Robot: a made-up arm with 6 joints. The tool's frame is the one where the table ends. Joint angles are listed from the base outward.
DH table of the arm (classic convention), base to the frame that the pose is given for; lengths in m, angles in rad. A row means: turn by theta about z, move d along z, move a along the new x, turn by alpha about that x. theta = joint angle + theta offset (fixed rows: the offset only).
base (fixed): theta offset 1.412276  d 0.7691  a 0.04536  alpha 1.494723
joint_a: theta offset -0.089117  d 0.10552  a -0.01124  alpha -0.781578
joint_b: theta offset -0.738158  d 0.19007  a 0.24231  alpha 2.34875
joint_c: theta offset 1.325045  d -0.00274  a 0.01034  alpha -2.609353
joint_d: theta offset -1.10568  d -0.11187  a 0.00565  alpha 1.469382
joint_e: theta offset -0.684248  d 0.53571  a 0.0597  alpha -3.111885
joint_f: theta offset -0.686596  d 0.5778  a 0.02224  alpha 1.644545
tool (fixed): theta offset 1.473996  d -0.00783  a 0  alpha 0
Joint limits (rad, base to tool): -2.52..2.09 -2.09..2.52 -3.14..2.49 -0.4..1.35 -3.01..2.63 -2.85..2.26
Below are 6 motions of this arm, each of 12 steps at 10 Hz.
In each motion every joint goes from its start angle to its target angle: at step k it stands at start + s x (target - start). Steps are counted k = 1, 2, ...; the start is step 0. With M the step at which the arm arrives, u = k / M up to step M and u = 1 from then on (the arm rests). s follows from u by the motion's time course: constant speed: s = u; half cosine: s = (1 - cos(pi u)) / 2; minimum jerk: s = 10 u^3 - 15 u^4 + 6 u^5.
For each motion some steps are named. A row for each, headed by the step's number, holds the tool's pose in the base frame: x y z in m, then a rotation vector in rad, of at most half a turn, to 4 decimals.
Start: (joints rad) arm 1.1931 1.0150 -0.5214 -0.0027 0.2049 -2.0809
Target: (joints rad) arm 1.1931 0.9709 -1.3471 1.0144 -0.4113 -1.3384
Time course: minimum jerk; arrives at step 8
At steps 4, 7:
4: 0.1470 0.0947 1.1244 0.3416 -2.3277 0.3437
7: 0.0794 0.1013 1.0821 -0.5740 2.5915 -1.4493

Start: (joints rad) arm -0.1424 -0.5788 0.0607 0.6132 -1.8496 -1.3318
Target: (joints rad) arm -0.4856 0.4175 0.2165 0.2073 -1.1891 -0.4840
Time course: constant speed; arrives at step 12
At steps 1, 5, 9, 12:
1: 0.4463 -0.0558 0.5975 -0.1088 0.1525 -0.0453
5: 0.4511 0.0246 0.5810 0.0457 0.0916 0.0396
9: 0.4325 0.1039 0.5674 0.2243 0.0731 0.1083
12: 0.4041 0.1589 0.5606 0.3694 0.0874 0.1437

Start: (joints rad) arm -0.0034 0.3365 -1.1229 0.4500 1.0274 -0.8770
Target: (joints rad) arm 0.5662 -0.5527 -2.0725 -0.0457 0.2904 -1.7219
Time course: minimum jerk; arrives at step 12
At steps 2, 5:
2: 0.3693 0.2689 0.7637 -0.9366 -1.3376 1.3957
5: 0.3943 0.2134 0.7412 -0.9477 -1.2136 1.4119

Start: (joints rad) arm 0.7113 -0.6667 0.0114 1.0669 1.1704 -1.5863
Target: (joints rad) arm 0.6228 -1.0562 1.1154 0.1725 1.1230 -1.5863
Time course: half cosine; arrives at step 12
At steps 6, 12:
6: 0.4485 -0.0875 0.7201 -2.9326 0.4330 -0.0058
12: 0.3669 -0.1388 0.7392 2.3149 -1.6233 0.6238

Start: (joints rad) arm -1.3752 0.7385 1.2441 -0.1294 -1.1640 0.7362
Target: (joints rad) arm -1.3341 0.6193 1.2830 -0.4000 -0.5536 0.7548
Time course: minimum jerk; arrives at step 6
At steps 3, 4, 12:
3: 0.3708 -0.0319 0.5650 0.5724 -1.0124 -0.0182
4: 0.3602 -0.0408 0.5798 0.4109 -1.1285 -0.1000
12: 0.3514 -0.0453 0.5890 0.2974 -1.2073 -0.1693

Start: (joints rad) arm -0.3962 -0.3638 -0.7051 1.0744 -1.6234 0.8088
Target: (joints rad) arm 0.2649 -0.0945 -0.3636 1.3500 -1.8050 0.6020
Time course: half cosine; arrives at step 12
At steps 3, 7, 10, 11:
3: 0.3226 0.0382 0.5847 1.5678 1.7424 -0.3514
7: 0.3320 0.1334 0.6160 1.6662 1.8825 0.1694
10: 0.3333 0.1839 0.6572 1.7061 1.9091 0.5183
11: 0.3332 0.1911 0.6654 1.7110 1.9086 0.5766

